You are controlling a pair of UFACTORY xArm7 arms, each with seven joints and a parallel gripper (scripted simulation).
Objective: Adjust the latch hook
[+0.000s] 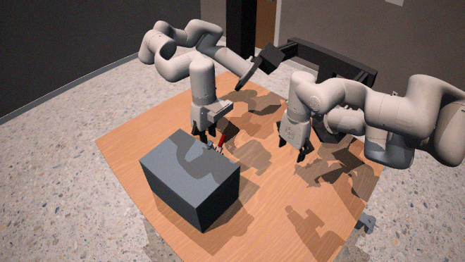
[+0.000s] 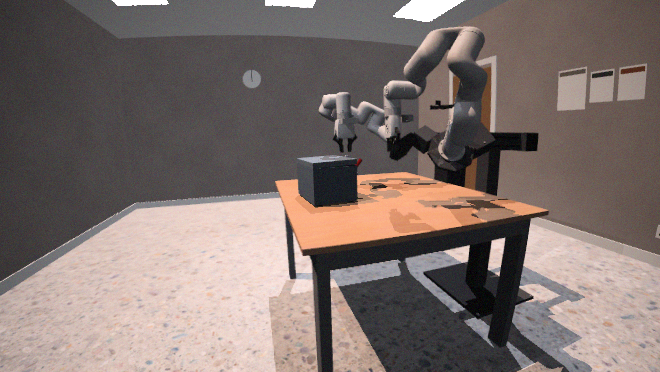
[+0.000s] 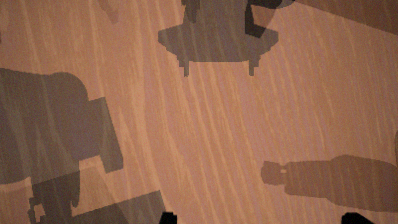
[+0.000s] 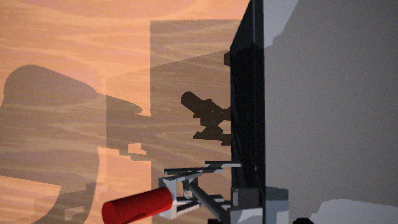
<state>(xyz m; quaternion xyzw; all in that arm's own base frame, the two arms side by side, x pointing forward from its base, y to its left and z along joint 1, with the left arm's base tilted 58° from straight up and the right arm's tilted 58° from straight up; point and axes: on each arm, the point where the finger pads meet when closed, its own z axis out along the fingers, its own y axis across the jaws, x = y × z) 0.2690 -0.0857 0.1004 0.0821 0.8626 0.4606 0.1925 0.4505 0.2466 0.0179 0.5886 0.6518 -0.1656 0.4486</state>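
Observation:
My right hand is 40 mm past the cross barrel and 150 mm above it.

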